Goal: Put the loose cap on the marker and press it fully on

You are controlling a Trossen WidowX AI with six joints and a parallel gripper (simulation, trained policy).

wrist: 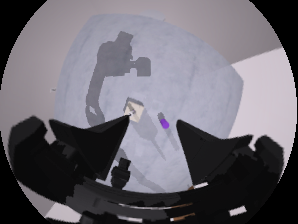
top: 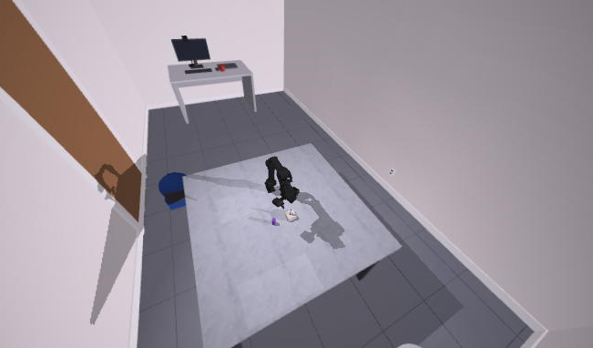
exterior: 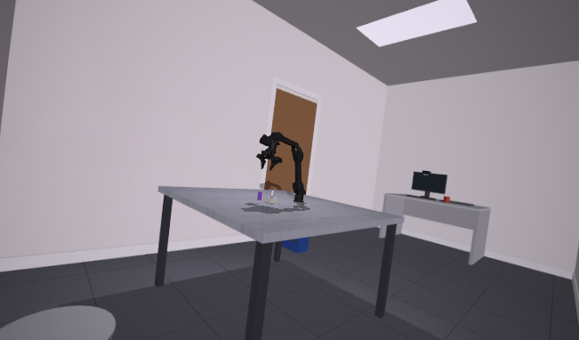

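My gripper tip is 40 mm past the purple cap, 90 mm to the left of it and 200 mm above it. The rest, counted from my gripper tip: beige holder block 40 mm behind, 50 mm to the left, 200 mm below; then marker 40 mm behind, 50 mm to the left, 150 mm below.
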